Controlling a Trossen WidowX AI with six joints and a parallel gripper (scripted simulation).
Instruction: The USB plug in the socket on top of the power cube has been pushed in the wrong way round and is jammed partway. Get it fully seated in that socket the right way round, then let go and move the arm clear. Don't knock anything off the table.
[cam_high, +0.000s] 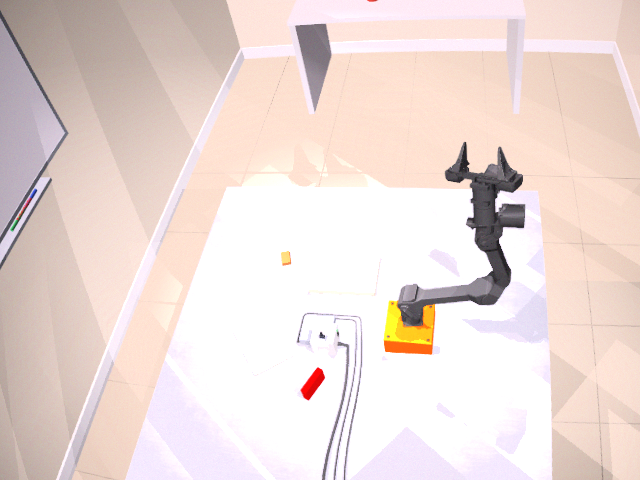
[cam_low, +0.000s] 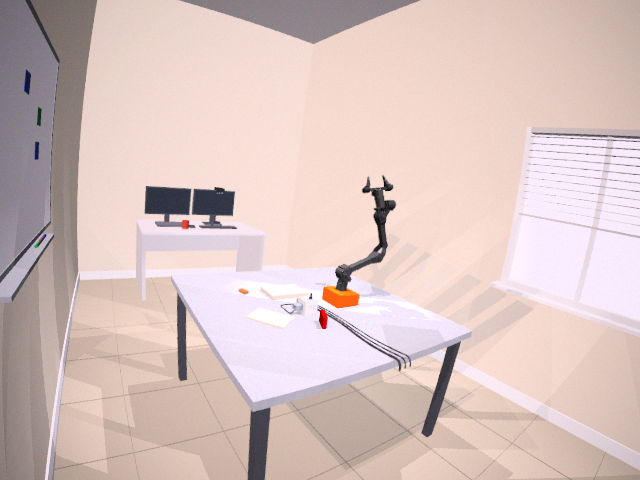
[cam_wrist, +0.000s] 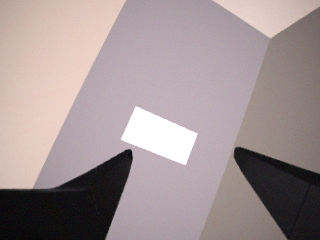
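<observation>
The USB plug lies 490 mm ahead of my gripper tip, 80 mm to the left of it and 670 mm below it. Also, from my gripper tip: red block: 530 mm ahead, 220 mm to the left, 730 mm below; then book: 430 mm ahead, 220 mm to the right, 750 mm below; then orange block: 650 mm ahead, 320 mm to the right, 760 mm below.
</observation>
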